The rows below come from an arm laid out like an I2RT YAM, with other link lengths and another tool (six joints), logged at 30 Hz.
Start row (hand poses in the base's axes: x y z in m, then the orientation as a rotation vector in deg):
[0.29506, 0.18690, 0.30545, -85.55, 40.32, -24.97]
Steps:
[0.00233, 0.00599, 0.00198, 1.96, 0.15, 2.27]
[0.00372, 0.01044, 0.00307, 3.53, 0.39, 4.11]
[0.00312, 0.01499, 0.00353, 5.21, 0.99, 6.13]
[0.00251, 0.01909, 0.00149, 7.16, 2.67, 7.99]
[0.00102, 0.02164, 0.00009, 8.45, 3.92, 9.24]
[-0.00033, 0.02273, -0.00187, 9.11, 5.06, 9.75]
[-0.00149, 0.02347, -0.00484, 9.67, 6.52, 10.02]
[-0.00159, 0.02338, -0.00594, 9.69, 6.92, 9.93]
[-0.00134, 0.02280, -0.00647, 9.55, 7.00, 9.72]
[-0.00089, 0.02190, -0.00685, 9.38, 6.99, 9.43]
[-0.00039, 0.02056, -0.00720, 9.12, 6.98, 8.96]
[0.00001, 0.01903, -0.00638, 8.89, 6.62, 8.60]
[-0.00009, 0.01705, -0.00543, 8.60, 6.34, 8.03]
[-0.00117, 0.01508, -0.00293, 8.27, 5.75, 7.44]
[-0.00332, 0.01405, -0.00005, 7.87, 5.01, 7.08]
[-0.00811, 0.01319, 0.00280, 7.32, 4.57, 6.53]
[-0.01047, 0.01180, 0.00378, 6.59, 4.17, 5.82]
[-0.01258, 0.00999, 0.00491, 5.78, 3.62, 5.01]
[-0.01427, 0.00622, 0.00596, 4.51, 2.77, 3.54]
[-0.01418, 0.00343, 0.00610, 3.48, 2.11, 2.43]
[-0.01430, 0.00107, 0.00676, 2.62, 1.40, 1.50]
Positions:
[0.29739, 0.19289, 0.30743, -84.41, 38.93, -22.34]
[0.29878, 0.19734, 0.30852, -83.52, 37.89, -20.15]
[0.29818, 0.20189, 0.30898, -82.66, 36.99, -17.53]
[0.29757, 0.20599, 0.30694, -81.79, 37.07, -14.16]
[0.29608, 0.20854, 0.30554, -81.23, 37.20, -11.83]
[0.29473, 0.20963, 0.30358, -81.05, 37.74, -10.37]
[0.29357, 0.21037, 0.30061, -80.98, 38.69, -8.89]
[0.29347, 0.21028, 0.29951, -81.04, 39.07, -8.66]
[0.29372, 0.20970, 0.29898, -81.14, 39.28, -8.81]
[0.29417, 0.20880, 0.29860, -81.23, 39.48, -9.10]
[0.29467, 0.20746, 0.29825, -81.36, 39.81, -9.56]
[0.29507, 0.20593, 0.29907, -81.39, 39.79, -10.18]
[0.29497, 0.20395, 0.30002, -81.45, 39.99, -10.92]
[0.29389, 0.20198, 0.30252, -81.45, 39.97, -11.91]
[0.29174, 0.20095, 0.30540, -81.54, 39.64, -12.88]
[0.28695, 0.20009, 0.30825, -81.80, 39.67, -13.82]
[0.28459, 0.19870, 0.30923, -82.19, 39.83, -14.93]
[0.28248, 0.19689, 0.31036, -82.58, 39.95, -16.25]
[0.28079, 0.19312, 0.31141, -83.14, 40.29, -18.47]
[0.28088, 0.19033, 0.31155, -83.61, 40.51, -20.20]
[0.28076, 0.18797, 0.31221, -83.95, 40.58, -21.76]

